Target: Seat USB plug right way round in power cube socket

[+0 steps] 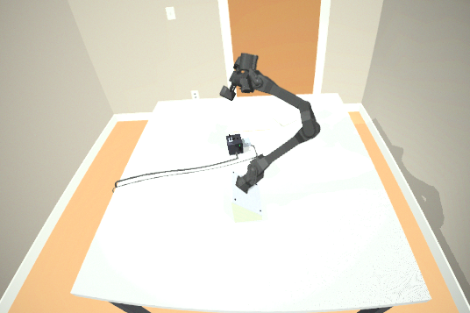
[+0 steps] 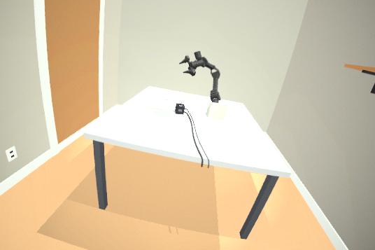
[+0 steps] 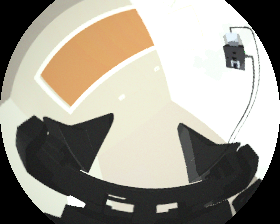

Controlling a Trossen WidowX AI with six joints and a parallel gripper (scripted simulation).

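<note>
Now: gripper tip 50 mm past the dark USB plug, 20 mm to the right of it and 320 mm above it.
</note>
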